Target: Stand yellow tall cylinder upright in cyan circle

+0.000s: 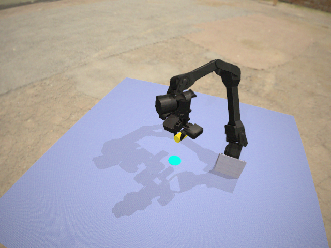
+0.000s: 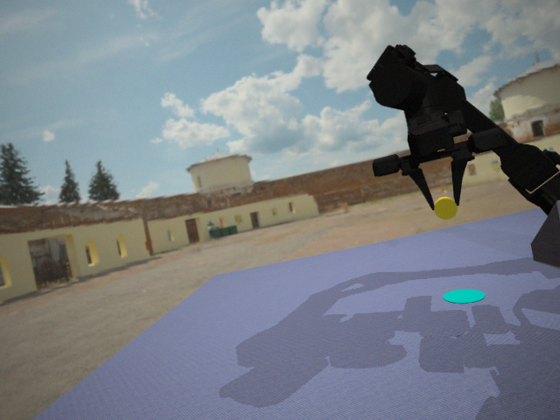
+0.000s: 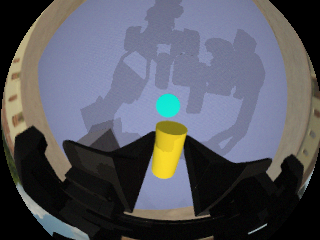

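Right now the cyan circle is 14 cm below my gripper tip and 1 cm to the left of it. The rest, counted from my gripper tip: yellow cylinder: 2 cm to the right, 1 cm behind.
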